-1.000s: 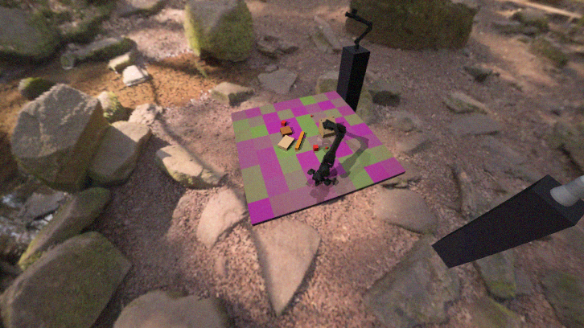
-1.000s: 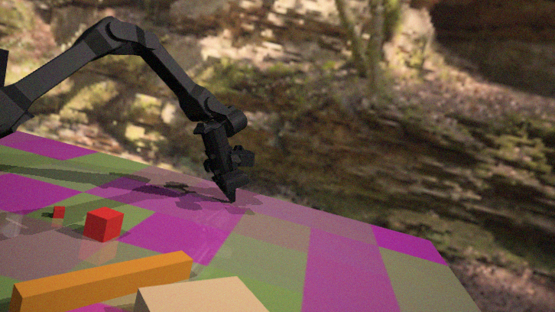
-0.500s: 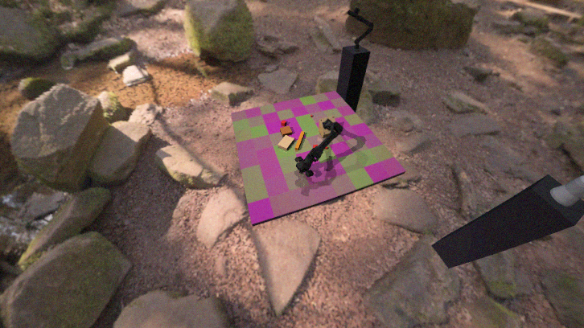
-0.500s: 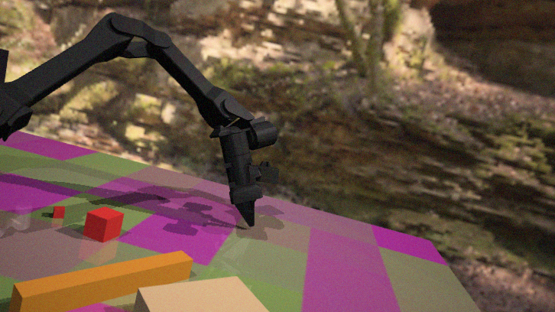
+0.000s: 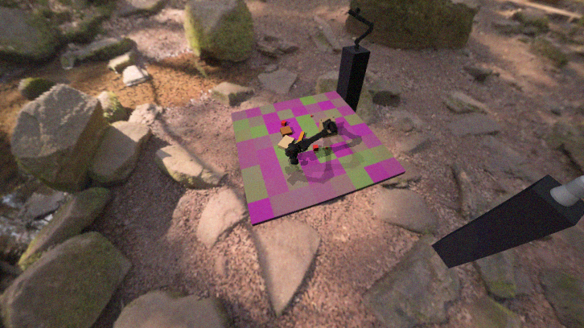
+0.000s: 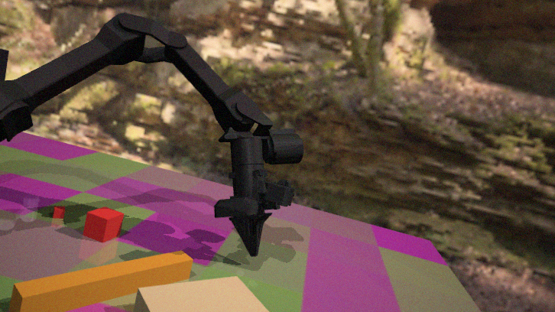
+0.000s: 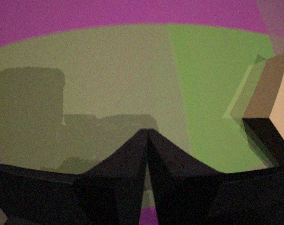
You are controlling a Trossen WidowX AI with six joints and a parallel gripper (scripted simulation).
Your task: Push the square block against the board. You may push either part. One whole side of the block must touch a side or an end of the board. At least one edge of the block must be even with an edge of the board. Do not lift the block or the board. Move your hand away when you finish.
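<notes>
The tan rectangular block lies 190 mm to the right of my gripper tip and 40 mm behind it. The rest, counted from my gripper tip: square block: 330 mm to the right, 90 mm behind; then orange board: 170 mm to the right, 170 mm behind.
</notes>
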